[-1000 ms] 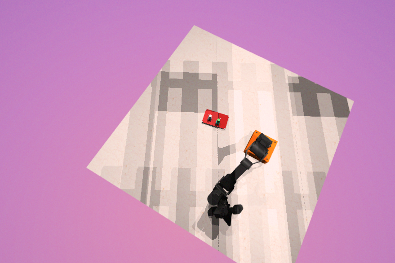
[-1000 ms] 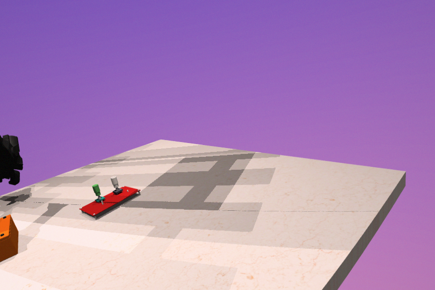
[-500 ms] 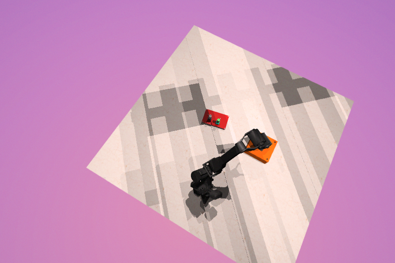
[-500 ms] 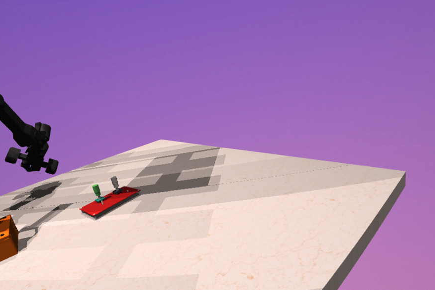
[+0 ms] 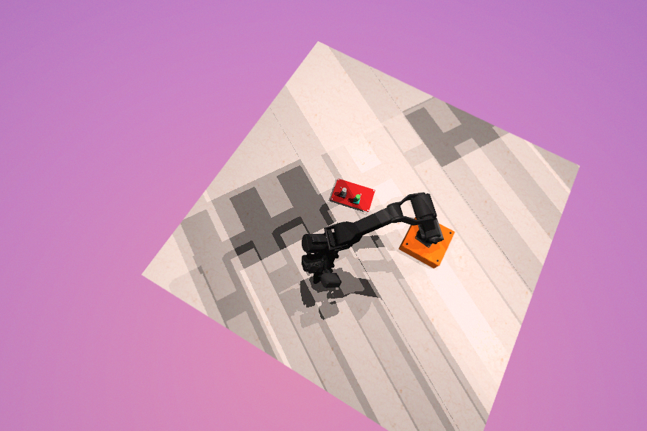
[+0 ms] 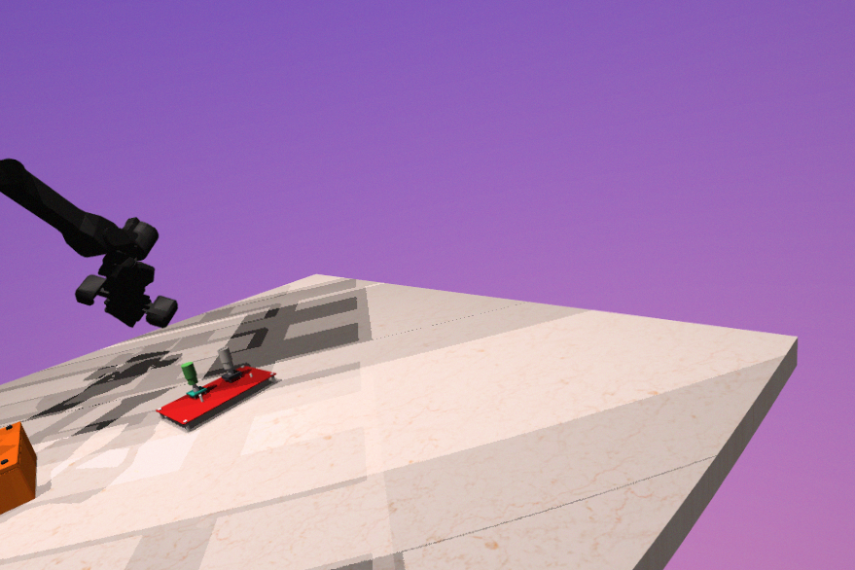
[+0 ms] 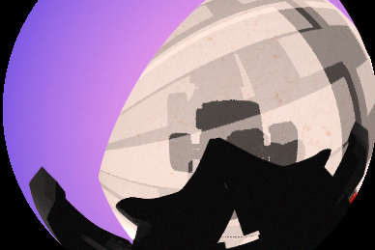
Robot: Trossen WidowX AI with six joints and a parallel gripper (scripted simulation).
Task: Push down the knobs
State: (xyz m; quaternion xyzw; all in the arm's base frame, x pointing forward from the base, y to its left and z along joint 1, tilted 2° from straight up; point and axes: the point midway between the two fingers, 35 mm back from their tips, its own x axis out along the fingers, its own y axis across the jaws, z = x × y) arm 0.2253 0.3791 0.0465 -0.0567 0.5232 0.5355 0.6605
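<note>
Right now my gripper tip is 370 mm to the left of the green knob, 80 mm short of it and 30 mm above it. The rest, counted from my gripper tip: grey knob (360 mm to the right, 130 mm ahead, 30 mm below).
</note>
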